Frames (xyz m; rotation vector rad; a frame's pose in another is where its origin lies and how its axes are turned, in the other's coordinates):
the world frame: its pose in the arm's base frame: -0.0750 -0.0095 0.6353 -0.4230 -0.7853 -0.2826
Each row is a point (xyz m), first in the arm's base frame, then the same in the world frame.
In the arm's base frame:
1: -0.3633 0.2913 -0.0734
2: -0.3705 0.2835 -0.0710
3: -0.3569 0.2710 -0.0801
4: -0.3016 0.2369 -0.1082
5: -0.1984 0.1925 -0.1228
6: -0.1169 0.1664 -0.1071
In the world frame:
1: -0.7399 0.3349 -0.1275
2: -0.7423 0.3245 -0.1252
3: -0.7387 0.3213 -0.1452
4: -0.7188 0.3206 -0.2131
5: -0.6557 0.3264 -0.3070
6: -0.5868 0.3317 -0.3599

